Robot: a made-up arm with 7 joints. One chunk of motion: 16 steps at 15 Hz.
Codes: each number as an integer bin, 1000 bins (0 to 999) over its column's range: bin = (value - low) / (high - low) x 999, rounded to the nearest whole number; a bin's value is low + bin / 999 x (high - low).
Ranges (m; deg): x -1.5..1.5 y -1.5..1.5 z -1.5..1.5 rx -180..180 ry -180..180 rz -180..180
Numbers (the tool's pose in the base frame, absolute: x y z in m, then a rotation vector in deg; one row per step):
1: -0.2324 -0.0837 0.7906 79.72 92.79 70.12
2: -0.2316 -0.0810 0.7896 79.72 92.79 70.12
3: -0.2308 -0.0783 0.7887 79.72 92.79 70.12
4: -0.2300 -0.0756 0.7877 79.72 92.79 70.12
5: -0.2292 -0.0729 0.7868 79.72 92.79 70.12
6: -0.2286 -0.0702 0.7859 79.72 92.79 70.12
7: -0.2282 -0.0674 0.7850 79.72 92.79 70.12
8: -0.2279 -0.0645 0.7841 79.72 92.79 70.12
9: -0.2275 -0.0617 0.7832 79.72 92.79 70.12
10: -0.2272 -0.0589 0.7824 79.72 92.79 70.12
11: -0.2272 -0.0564 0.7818 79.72 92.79 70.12
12: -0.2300 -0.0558 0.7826 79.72 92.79 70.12
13: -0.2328 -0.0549 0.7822 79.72 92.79 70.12
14: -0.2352 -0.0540 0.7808 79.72 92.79 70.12
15: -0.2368 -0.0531 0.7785 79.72 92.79 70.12
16: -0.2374 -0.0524 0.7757 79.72 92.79 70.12
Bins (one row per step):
1: 422 472 763 721 757 694
2: 422 473 762 721 757 694
3: 423 473 762 721 757 694
4: 423 474 762 721 757 694
5: 423 475 762 721 757 694
6: 423 476 761 721 757 694
7: 424 477 761 721 757 694
8: 424 478 761 721 757 694
9: 424 479 760 721 757 694
10: 424 480 760 721 757 694
11: 424 481 760 721 757 694
12: 423 481 760 721 757 694
13: 422 481 760 721 757 694
14: 421 482 760 721 757 694
15: 421 482 759 721 757 694
16: 420 482 758 721 757 694

